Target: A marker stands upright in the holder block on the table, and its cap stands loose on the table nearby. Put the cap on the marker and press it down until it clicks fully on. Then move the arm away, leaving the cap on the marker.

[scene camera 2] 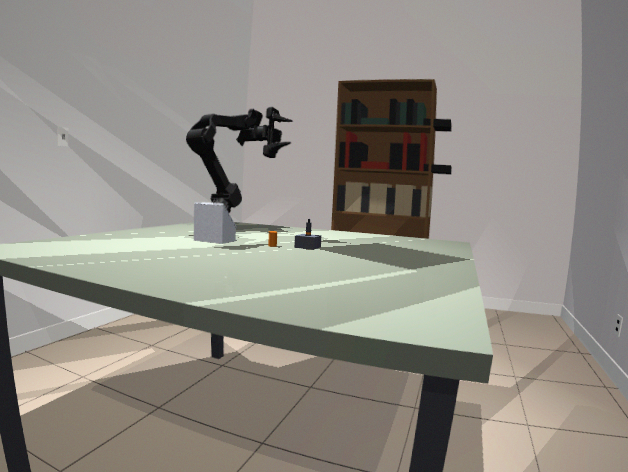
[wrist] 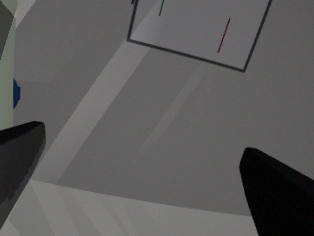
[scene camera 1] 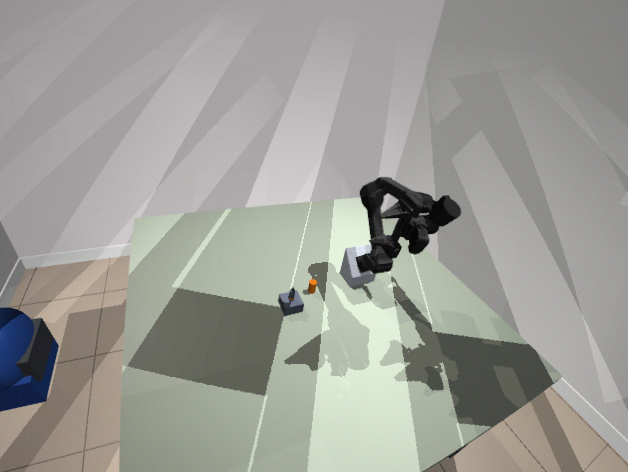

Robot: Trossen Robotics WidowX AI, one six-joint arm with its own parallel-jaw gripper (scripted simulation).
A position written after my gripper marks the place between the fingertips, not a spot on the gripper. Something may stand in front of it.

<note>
My gripper (scene camera 1: 374, 229) is open, holding nothing.
My gripper shows as well in scene camera 2 (scene camera 2: 291, 131) and in the wrist view (wrist: 146, 145).
</note>
